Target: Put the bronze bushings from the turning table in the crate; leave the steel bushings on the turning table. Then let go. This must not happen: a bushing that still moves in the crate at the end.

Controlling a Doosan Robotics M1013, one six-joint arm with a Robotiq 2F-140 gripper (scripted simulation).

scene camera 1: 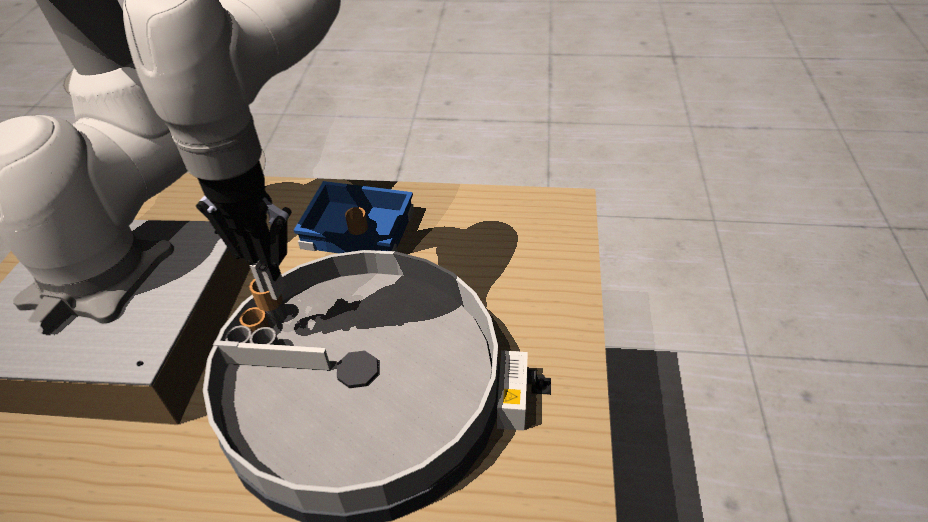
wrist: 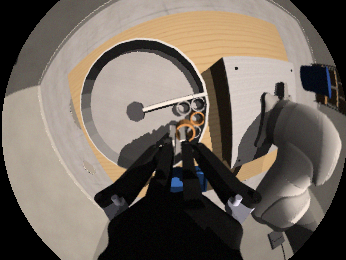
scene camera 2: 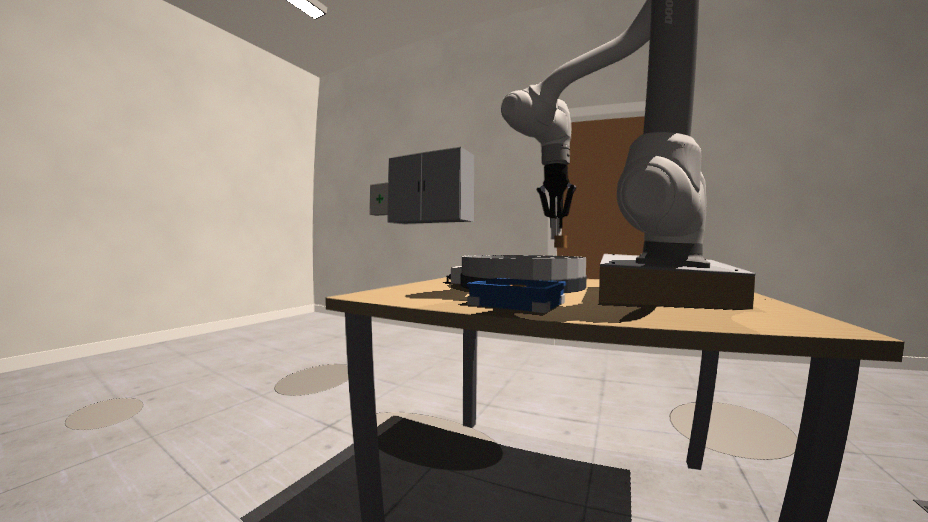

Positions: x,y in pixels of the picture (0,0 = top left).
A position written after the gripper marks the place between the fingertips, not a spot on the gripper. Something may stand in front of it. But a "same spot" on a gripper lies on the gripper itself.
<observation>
gripper: scene camera 1; wrist; scene camera 2 556,239
same spot on gripper: (wrist: 240,200) = (scene camera 1: 208,209)
</observation>
